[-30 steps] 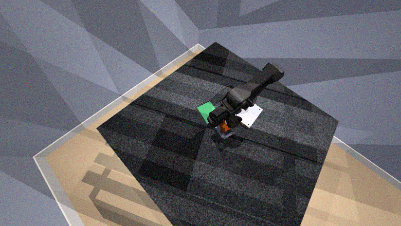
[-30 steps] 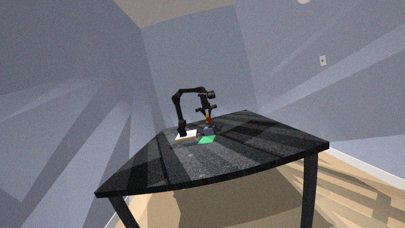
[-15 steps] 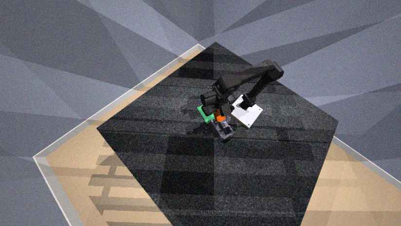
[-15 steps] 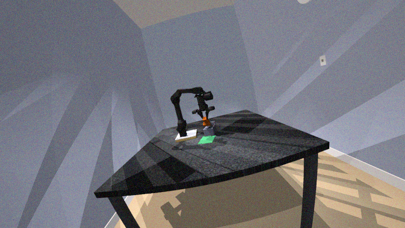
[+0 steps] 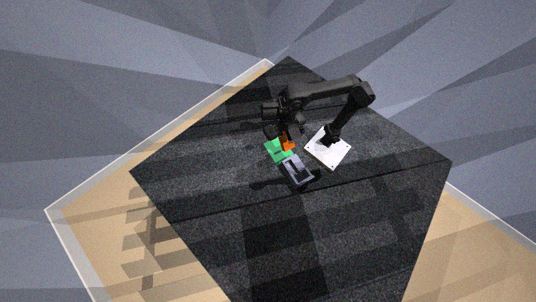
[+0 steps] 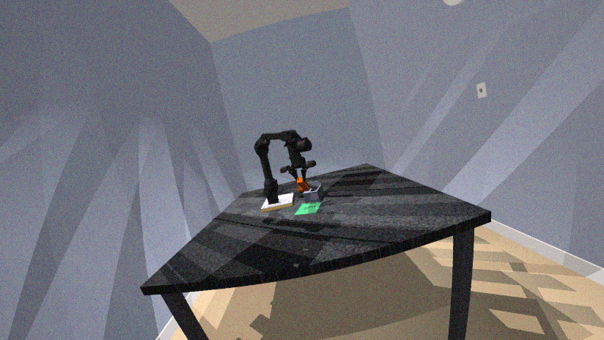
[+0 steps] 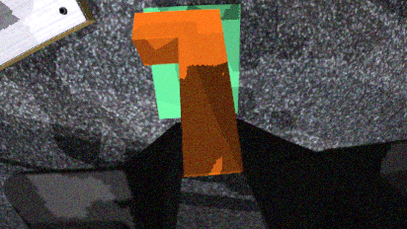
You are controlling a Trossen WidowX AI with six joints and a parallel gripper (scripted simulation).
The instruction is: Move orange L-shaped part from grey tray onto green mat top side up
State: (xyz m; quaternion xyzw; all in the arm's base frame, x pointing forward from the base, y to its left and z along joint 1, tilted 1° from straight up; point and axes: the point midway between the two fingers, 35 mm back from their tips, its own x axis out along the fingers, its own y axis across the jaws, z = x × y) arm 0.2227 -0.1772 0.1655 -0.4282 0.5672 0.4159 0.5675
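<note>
My gripper tip is now 17 cm above the green mat and 1 cm to the right of it. Round my gripper tip: orange L-shaped part 3 cm to the left, 3 cm below, 1 cm behind.
</note>
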